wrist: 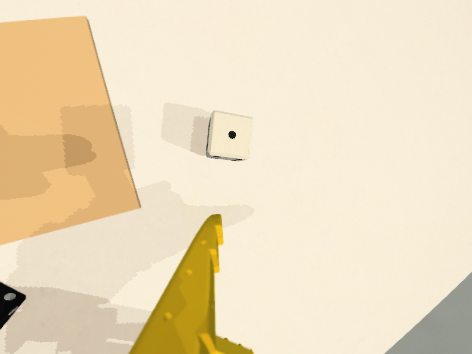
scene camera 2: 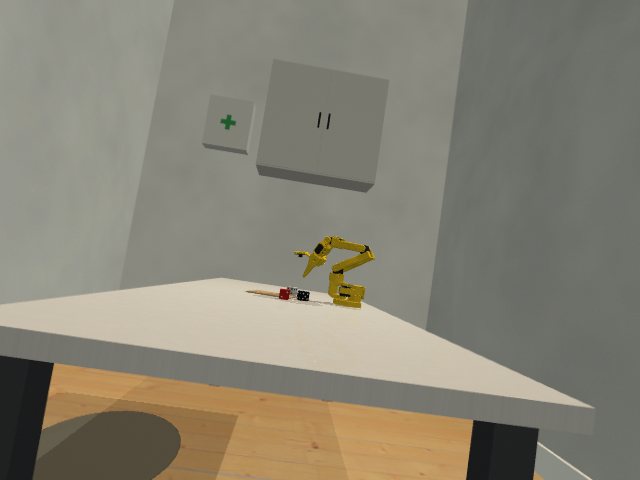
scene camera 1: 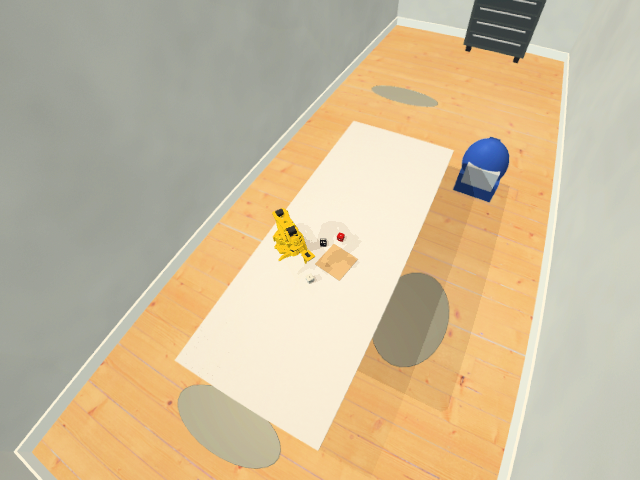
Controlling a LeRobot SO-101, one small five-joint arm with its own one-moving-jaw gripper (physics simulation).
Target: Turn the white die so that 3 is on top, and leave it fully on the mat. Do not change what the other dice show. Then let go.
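Seen in the pictures: hand, its tool point: (wrist: 222,224) (scene camera 2: 304,276) (scene camera 1: 305,263); arm's base, origin of its link: (scene camera 2: 341,304) (scene camera 1: 290,246).
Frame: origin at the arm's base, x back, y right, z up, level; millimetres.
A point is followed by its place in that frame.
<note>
The white die (scene camera 1: 310,279) @[x -181, y 122, z 29 mm] (scene camera 2: 292,290) @[x -170, y 95, z 18 mm] (wrist: 231,135) @[x -172, y 113, z 30 mm] lies flat on the table beside the tan mat (scene camera 1: 343,263) @[x -268, y -28, z 4 mm] (scene camera 2: 261,293) @[x -268, y -88, z 3 mm] (wrist: 45,75) @[x -260, y 19, z 4 mm], off it and apart from its edge. Its top face shows one pip in the wrist view. My gripper (scene camera 2: 299,264) @[x -137, y 83, z 75 mm] is fully open and empty, above the table. In the wrist view the notched fixed jaw (wrist: 192,295) shows, its tip short of the die in the picture; the moving jaw is out of that view. The die's side faces are too foreshortened to read there.
A black die (scene camera 1: 323,242) @[x -142, y -74, z 30 mm] (scene camera 2: 303,295) @[x -136, y -98, z 17 mm] (wrist: 7,304) @[x -133, y -64, z 12 mm] and a red die (scene camera 1: 340,237) @[x -200, y -135, z 29 mm] (scene camera 2: 284,293) @[x -195, y -162, z 18 mm] lie on the table (scene camera 1: 279,330) @[x -173, y 374, z 0 mm] (scene camera 2: 258,335) @[x -216, y -871, z 0 mm] past the mat's other side from the white die. The arm's shadow falls across part of the mat.
</note>
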